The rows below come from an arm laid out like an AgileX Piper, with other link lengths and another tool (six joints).
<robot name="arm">
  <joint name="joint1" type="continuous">
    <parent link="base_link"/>
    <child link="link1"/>
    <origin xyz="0 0 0.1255" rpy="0 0 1.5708"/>
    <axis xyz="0 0 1"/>
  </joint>
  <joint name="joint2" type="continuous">
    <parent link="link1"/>
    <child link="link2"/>
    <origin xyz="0 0 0" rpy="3.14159 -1.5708 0"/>
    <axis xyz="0 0 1"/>
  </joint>
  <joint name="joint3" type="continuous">
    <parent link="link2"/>
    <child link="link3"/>
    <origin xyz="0.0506 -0.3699 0" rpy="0 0 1.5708"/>
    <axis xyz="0 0 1"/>
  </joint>
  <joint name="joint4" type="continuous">
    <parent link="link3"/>
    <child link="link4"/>
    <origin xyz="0.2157 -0.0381 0" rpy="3.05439 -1.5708 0"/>
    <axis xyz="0 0 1"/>
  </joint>
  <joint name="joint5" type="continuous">
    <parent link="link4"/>
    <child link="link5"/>
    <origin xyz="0 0 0" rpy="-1.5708 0 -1.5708"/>
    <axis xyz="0 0 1"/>
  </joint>
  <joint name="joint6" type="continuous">
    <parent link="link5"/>
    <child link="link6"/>
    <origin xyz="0 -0.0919 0" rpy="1.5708 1.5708 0"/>
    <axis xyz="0 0 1"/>
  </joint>
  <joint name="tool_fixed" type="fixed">
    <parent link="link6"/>
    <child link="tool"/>
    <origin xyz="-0.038 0.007 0.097" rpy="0 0.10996 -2.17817"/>
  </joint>
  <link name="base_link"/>
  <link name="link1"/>
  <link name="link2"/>
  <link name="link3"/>
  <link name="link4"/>
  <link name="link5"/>
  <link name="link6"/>
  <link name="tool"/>
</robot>
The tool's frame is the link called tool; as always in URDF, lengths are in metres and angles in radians. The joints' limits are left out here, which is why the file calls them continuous.
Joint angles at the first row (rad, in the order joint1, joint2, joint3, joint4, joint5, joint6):
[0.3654 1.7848 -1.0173 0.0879 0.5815 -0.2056]
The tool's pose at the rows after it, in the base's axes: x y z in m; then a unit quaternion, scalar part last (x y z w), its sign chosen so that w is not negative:
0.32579, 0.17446, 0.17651, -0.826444, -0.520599, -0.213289, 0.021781
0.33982, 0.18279, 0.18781, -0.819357, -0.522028, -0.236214, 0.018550
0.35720, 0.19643, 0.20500, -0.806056, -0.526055, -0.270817, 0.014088
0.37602, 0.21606, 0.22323, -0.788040, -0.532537, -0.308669, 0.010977
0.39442, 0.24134, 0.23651, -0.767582, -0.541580, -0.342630, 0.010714
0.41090, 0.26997, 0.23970, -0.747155, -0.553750, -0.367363, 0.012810
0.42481, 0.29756, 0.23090, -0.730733, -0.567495, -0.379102, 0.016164
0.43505, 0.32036, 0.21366, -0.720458, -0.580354, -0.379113, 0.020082
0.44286, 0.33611, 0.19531, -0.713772, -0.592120, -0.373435, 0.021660
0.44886, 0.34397, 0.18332, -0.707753, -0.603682, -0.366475, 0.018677
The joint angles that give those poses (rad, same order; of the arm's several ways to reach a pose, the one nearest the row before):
[0.3669 1.7964 -1.0541 0.0891 0.5840 -0.2055]
[0.3735 1.8025 -1.1107 0.0909 0.5867 -0.2072]
[0.3888 1.8088 -1.1855 0.0932 0.5822 -0.2109]
[0.4141 1.8267 -1.2752 0.0961 0.5734 -0.2150]
[0.4482 1.8634 -1.3706 0.0994 0.5589 -0.2194]
[0.4866 1.9195 -1.4602 0.1023 0.5382 -0.2273]
[0.5216 1.9899 -1.5382 0.1046 0.5193 -0.2382]
[0.5492 2.0621 -1.6004 0.1063 0.5083 -0.2481]
[0.5668 2.1249 -1.6515 0.1038 0.5077 -0.2579]
[0.5749 2.1675 -1.6964 0.0916 0.5230 -0.2677]

